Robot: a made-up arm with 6 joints.
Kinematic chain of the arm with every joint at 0, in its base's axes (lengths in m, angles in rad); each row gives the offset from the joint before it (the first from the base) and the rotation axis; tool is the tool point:
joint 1: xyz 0 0 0.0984 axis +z
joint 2: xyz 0 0.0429 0 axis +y
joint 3: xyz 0 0 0.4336 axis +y
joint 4: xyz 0 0 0.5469 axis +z
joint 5: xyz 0 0 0 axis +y
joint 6: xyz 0 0 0.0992 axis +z
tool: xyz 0 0 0
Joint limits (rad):
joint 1: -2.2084..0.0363
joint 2: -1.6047..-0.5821
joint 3: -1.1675..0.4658
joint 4: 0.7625..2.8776
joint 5: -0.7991..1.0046
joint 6: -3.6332..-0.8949
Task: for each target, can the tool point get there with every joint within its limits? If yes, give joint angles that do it. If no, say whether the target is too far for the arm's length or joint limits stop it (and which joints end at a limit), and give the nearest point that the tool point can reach.
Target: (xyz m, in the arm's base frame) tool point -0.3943 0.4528 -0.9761
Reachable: no: too far | nearest point -0.4134 0.4747 -0.5249 | short by 0.452 m
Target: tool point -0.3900 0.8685 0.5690
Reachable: yes | joints -1.0471 -0.9798 -0.2105 1.6710 0.5751 -1.7090
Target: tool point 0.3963 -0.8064 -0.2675
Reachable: no: joint limits stop it (at a limit: joint 1, joint 2, joint 3, joint 5) | nearest point 0.4284 0.4167 -0.4992 | short by 1.245 m
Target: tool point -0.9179 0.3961 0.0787
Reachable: yes | joints -0.2977 -1.2082 -0.7036 1.1078 0.8481 -3.2671
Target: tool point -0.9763 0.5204 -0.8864
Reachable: no: too far | nearest point -0.7080 0.3774 -0.4476 | short by 0.534 m
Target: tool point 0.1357 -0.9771 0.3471
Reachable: no: joint limits stop it (at a limit: joint 1, joint 2, joint 3, joint 5) | nearest point -0.2875 -0.0354 1.0750 | short by 1.263 m
